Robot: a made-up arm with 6 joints.
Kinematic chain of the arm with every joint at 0, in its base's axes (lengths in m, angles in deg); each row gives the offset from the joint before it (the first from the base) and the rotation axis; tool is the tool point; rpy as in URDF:
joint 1: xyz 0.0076 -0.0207 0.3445 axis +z
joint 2: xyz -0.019 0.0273 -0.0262 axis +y
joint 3: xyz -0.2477 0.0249 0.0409 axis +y
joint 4: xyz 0.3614 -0.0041 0.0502 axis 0.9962 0 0.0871
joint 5: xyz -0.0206 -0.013 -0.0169 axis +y
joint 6: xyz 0.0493 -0.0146 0.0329 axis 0.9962 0 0.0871
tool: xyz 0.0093 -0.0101 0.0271 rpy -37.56 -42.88 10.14
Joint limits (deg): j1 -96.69..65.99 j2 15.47..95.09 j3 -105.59..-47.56 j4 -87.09..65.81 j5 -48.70..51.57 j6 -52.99..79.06
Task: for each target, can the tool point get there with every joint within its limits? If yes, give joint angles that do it. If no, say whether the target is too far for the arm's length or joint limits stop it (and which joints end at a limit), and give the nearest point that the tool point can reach.
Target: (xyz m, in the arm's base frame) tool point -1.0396 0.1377 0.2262
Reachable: no: too far | nearest point -0.3666 0.0359 0.7577 | short by 0.864 m
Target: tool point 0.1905 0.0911 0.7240
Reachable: yes | joints 22.94 49.73 -63.39 -5.10 -4.09 -35.79
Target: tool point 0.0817 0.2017 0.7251
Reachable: yes | joints 48.93 52.83 -65.93 -75.12 -12.55 -5.44
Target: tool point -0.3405 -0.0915 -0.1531
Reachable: no: joint limits stop it (at a limit: joint 1, joint 2, joint 3, joint 5, joint 6) | nearest point -0.0262 -0.3302 0.2608 | short by 0.572 m
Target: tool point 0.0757 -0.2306 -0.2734
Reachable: no: joint limits stop it (at a limit: joint 2, joint 3, joint 5) | nearest point 0.1038 -0.3173 0.2472 | short by 0.529 m
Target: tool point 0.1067 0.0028 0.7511
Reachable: yes | joints -7.29 33.13 -58.04 -15.34 -13.72 -20.89
